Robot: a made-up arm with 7 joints.
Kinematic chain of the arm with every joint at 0, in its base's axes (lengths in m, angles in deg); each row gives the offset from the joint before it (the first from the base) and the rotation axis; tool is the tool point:
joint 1: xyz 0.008 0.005 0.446 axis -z
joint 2: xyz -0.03 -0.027 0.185 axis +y
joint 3: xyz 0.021 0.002 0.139 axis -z
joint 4: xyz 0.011 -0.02 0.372 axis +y
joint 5: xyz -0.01 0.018 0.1 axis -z
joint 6: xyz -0.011 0 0.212 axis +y
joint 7: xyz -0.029 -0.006 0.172 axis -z
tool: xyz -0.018 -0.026 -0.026
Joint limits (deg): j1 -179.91..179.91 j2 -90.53..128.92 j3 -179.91..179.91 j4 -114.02..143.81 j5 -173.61..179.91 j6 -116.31..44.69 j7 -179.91..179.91
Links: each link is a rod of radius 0.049 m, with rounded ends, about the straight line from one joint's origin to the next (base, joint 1, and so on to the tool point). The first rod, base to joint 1, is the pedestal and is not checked.
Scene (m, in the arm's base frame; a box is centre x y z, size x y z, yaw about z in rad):
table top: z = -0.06
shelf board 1: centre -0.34 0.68 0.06 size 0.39 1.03 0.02 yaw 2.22
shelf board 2: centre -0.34 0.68 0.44 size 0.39 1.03 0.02 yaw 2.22
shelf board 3: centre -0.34 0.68 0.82 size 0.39 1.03 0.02 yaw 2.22
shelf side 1: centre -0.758 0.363 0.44 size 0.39 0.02 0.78 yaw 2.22
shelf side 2: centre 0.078 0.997 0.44 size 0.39 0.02 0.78 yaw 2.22
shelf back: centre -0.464 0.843 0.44 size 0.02 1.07 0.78 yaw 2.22
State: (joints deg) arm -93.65 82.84 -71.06 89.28 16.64 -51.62 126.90
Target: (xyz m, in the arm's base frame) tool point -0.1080 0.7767 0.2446
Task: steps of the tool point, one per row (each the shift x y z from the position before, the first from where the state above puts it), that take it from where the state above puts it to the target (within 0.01 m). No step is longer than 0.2 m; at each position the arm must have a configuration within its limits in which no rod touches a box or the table.
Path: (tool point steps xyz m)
1: 0.0449 -0.0525 -0.0109
2: 0.0502 -0.0646 -0.0042
3: 0.0550 -0.0750 0.0037
4: 0.0589 -0.0833 0.0113
5: 0.0491 0.1073 -0.1176
6: 0.0940 0.0643 -0.1336
7: 0.1198 0.0093 -0.1340
8: -0.0406 0.0862 -0.0079
9: -0.0483 0.0722 -0.0002
10: -0.0517 0.0559 0.0037
11: -0.0511 0.0383 0.0044

